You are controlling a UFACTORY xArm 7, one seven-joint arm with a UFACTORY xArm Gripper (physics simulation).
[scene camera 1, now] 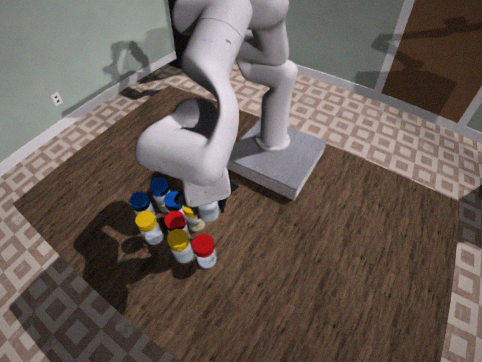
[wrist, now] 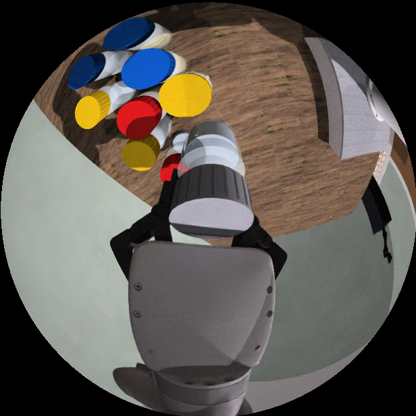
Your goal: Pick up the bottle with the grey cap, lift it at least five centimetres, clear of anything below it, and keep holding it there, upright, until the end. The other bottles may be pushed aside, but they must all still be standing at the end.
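Places are measured from the arm's base along level axes (x ahead, y left, z up), in centimetres.
Where they show: gripper, between the fingertips: point(scene camera 1: 209, 211); arm's base, origin of its link: point(scene camera 1: 272, 140).
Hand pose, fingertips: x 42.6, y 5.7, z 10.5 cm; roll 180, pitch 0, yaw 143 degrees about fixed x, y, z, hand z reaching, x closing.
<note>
Each offset is from my fingertips to the centre of the thing. "pt": to the spot under its first point.
The bottle with the grey cap @(dy -1.9, dx -1.4, dz +0.6 cm) point(scene camera 1: 209, 212) point(wrist: 211, 212) is upright between the fingers of my gripper point(scene camera 1: 206, 202) point(wrist: 206, 181). My gripper is shut on it near the cap. The bottle's clear lower body hangs above the table, beside the group of other bottles. Its cap is hidden by the gripper in the scene view. A yellow-capped bottle @(pt dy -7.2, dx +0.5, dz -5.2 cm) point(scene camera 1: 189, 210) point(wrist: 185, 95) stands close beside it. A red-capped bottle @(dy +2.0, dx +6.1, dz -10.4 cm) point(scene camera 1: 203, 245) point(wrist: 171, 167) stands at the group's front right in the scene view, partly hidden in the wrist view.
Also standing are a blue-capped bottle @(dy -13.6, dx +0.1, dz -10.4 cm) point(scene camera 1: 173, 201) point(wrist: 148, 68), dark blue ones @(dy -21.0, dx -1.1, dz -10.4 cm) point(scene camera 1: 159, 187) point(wrist: 86, 71), a red one @(dy -8.8, dx +5.0, dz -10.4 cm) point(scene camera 1: 175, 220) point(wrist: 139, 117), a yellow one @(dy -15.5, dx +9.7, dz -10.4 cm) point(scene camera 1: 146, 220) point(wrist: 92, 109) and a dark yellow one @(dy -4.3, dx +8.7, dz -10.4 cm) point(scene camera 1: 179, 240) point(wrist: 141, 152). The grey base block point(scene camera 1: 280, 165) point(wrist: 357, 110) lies behind.
</note>
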